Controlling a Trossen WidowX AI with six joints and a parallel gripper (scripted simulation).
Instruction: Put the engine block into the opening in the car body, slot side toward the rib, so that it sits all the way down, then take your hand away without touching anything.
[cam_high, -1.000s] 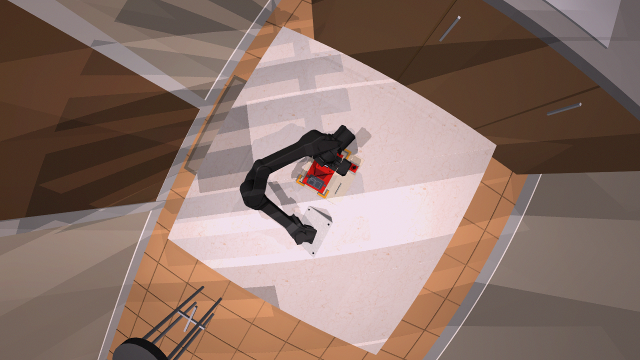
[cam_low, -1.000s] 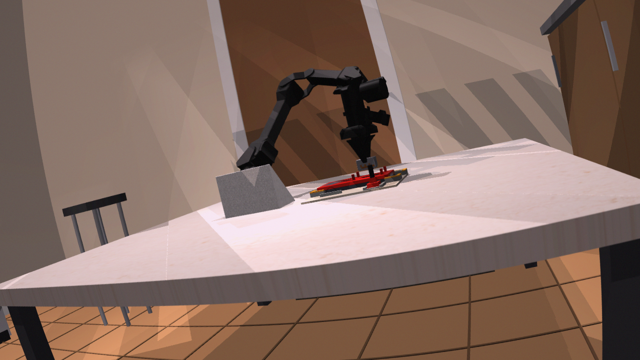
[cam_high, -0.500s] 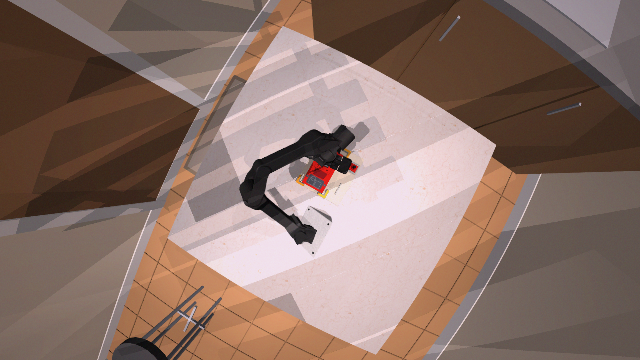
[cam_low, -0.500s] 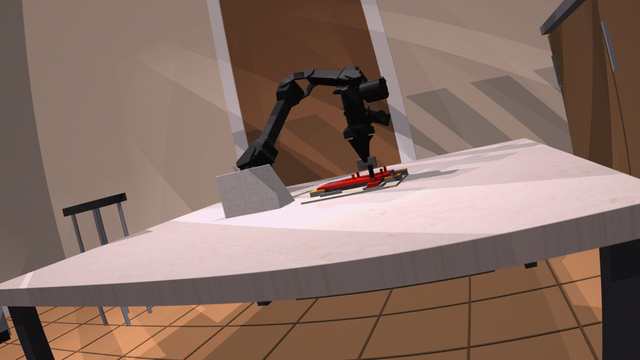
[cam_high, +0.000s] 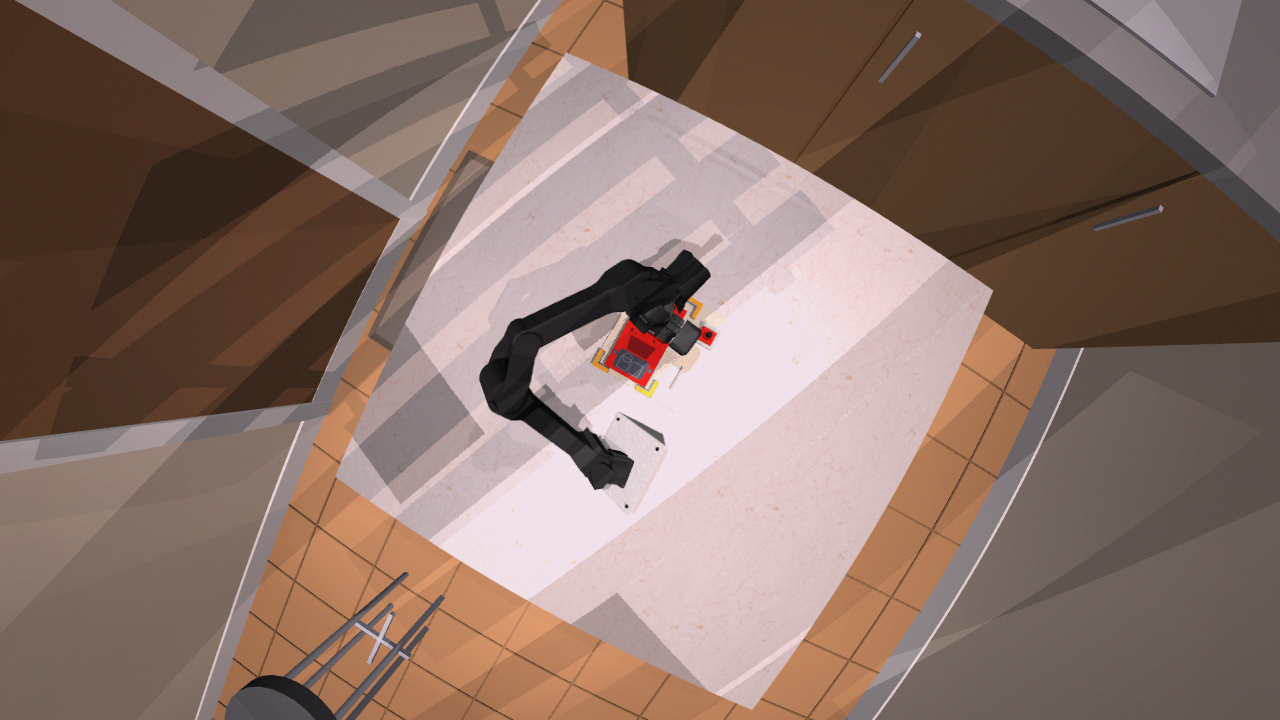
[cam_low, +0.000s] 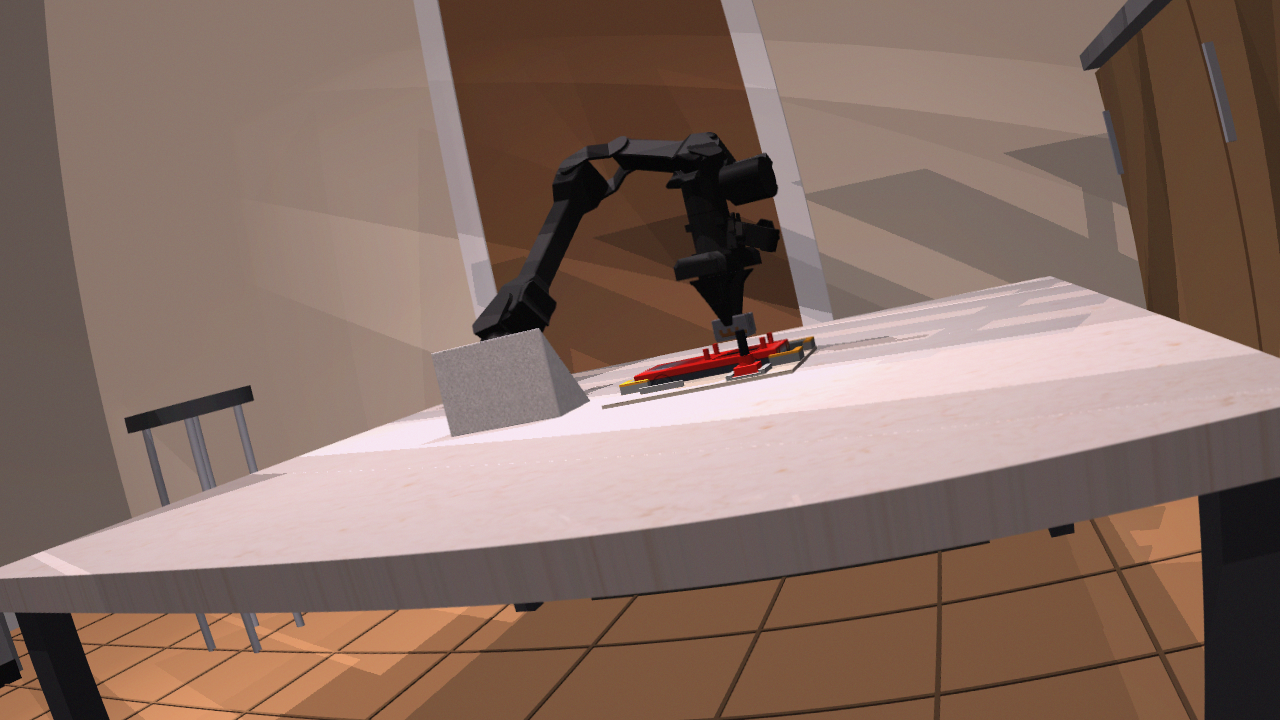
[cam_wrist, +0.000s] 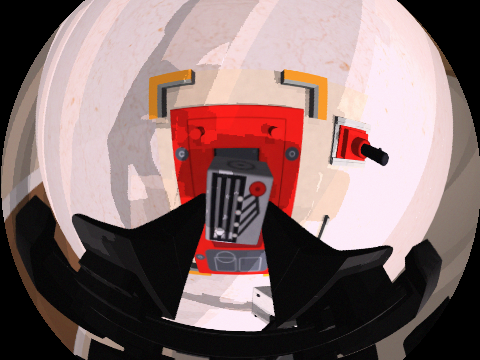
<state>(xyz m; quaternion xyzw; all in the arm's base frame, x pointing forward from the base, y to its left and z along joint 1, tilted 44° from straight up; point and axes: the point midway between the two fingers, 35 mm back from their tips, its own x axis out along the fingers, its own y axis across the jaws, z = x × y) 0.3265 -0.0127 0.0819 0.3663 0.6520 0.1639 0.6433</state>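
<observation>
Right now my gripper tip is 1 cm above the engine block.
</observation>
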